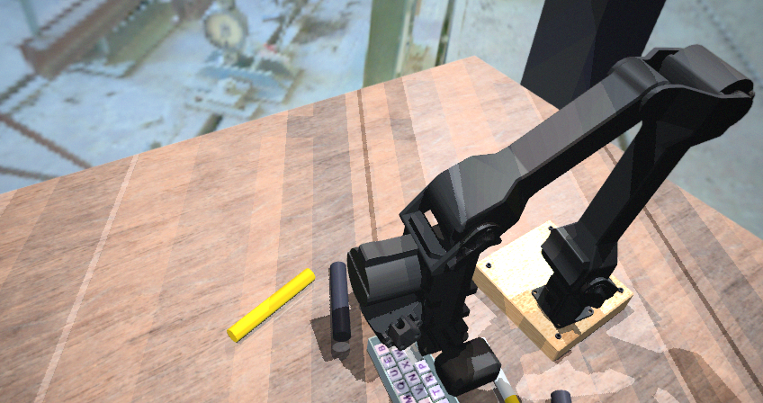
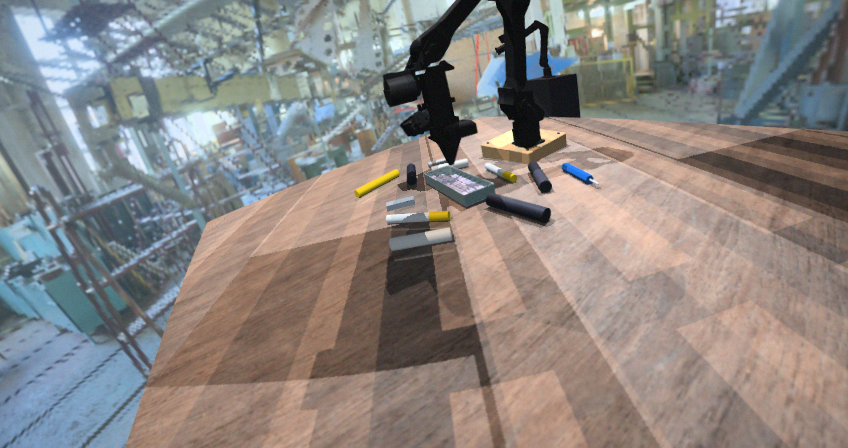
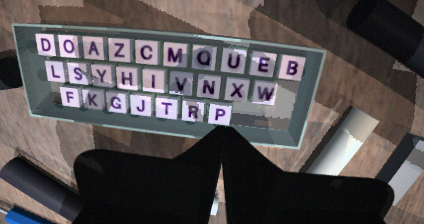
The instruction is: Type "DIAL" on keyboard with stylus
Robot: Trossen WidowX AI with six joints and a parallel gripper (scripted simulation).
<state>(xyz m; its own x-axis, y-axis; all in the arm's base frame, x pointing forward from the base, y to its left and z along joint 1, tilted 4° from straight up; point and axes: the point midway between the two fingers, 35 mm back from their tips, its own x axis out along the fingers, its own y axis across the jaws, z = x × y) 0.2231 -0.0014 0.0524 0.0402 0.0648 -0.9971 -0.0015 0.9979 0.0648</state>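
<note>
Right now my gripper tip is 230 mm to the right of the blue stylus, 170 mm past it and 30 mm above it. From my gripper tip the other things lie so: yellow marker (160 mm to the right, 150 mm ahead, 30 mm below); then grey block (140 mm ahead, 40 mm below, 20 mm to the left); then white stylus tip (260 mm to the left, 160 mm behind, 30 mm below).
</note>
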